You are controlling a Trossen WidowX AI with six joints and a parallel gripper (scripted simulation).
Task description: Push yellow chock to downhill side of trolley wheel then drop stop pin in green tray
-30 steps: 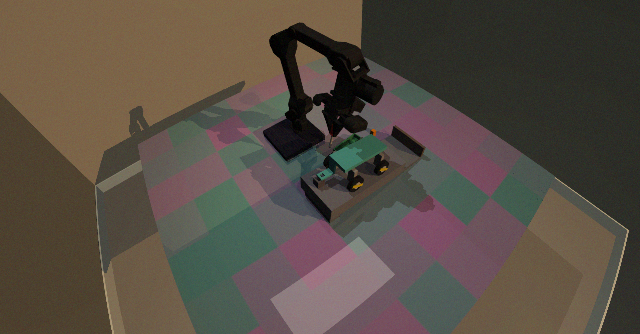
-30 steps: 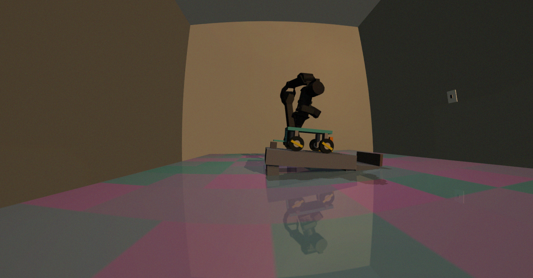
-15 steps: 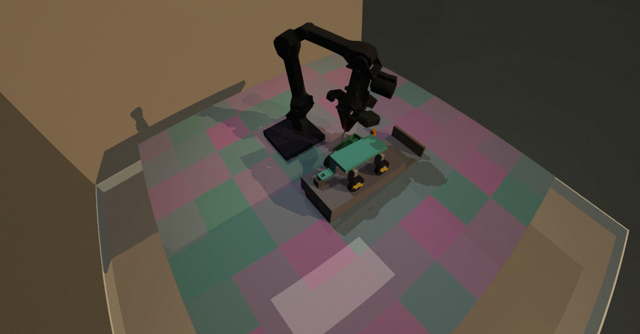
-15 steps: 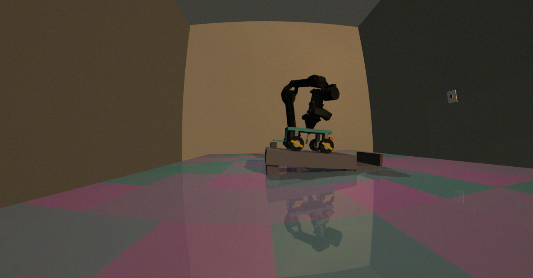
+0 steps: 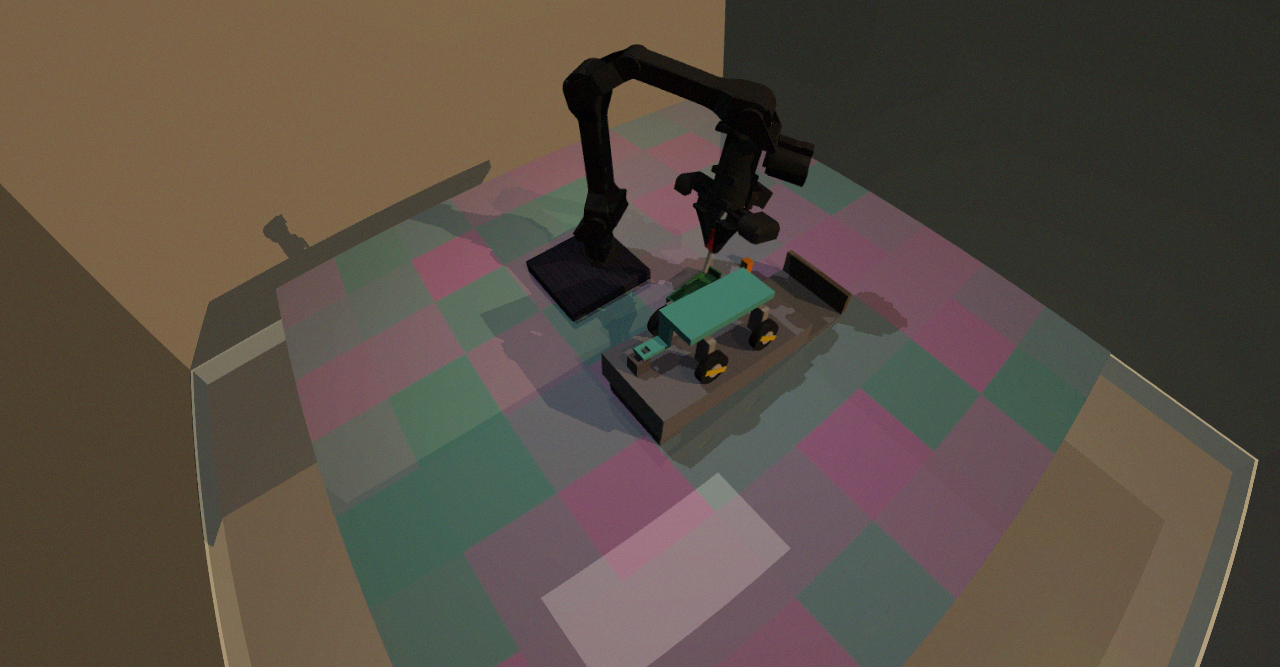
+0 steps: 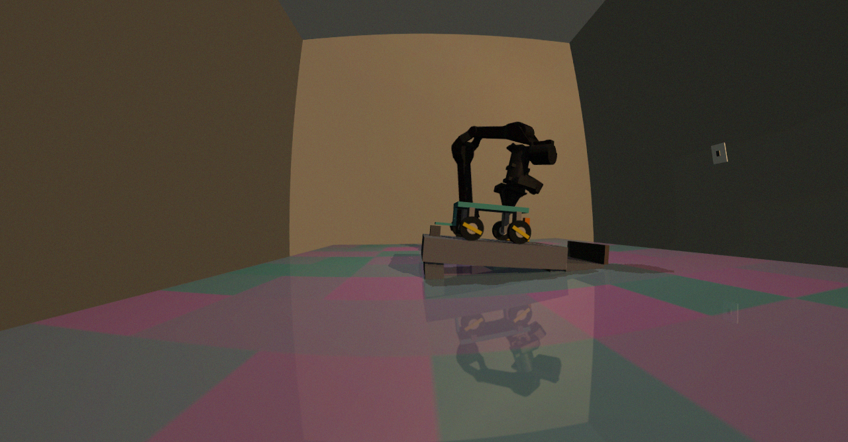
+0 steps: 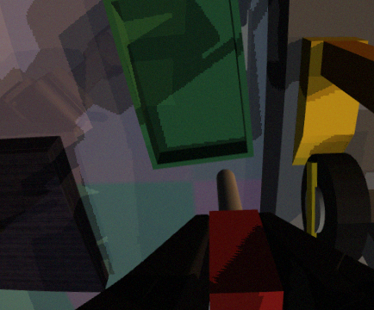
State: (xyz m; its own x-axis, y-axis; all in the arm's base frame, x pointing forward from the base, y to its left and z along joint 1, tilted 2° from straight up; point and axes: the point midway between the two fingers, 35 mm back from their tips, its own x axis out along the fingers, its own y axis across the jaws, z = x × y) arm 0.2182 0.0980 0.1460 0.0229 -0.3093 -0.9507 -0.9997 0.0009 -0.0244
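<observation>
Right now the red-headed stop pin is right at my gripper tip. Also, from my gripper tip: trolley: 10 cm ahead, 9 cm to the right, 2 cm below; yellow chock: 5 cm ahead, 1 cm to the left, 5 cm below; green tray: 2 cm behind, 14 cm below.
</observation>
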